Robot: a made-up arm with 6 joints.
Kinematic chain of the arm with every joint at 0, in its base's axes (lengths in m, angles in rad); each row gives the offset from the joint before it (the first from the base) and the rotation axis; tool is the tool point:
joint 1: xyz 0 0 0.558 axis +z
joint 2: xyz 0 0 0 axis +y
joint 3: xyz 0 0 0.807 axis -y
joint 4: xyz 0 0 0 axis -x
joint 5: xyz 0.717 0 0 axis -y
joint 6: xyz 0 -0.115 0 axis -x
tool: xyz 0 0 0
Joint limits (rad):
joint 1: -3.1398..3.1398
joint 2: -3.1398..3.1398
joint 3: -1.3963..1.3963
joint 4: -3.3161..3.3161
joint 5: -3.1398..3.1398
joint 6: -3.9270..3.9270
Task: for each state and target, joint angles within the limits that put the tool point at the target. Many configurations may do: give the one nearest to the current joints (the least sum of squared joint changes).
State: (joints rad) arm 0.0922 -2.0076 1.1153 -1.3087 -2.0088 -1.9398
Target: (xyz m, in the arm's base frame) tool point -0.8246 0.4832 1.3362
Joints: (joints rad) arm -0.5501 -1.4861 0.4517 -1.4031 -2.0088 -1.9398
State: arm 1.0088 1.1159 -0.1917 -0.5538 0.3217 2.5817
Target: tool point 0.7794 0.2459 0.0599
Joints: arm 0.4288 1.2944 -0.1501 -0.5095 0.3217 2.5817
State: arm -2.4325 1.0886 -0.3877 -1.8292 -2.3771 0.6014
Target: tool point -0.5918 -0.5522 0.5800
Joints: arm -2.4279 0.6125 -0.3093 -1.8350 -2.3771 0.6014
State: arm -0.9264 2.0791 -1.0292 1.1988 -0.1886 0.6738
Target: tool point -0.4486 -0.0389 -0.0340
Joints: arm -0.0466 2.8183 -0.7011 1.0245 -0.1886 0.6738
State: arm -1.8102 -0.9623 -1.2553 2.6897 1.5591 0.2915
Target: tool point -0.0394 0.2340 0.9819
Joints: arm -1.0226 -1.5643 -1.0469 2.4466 1.5591 0.2915
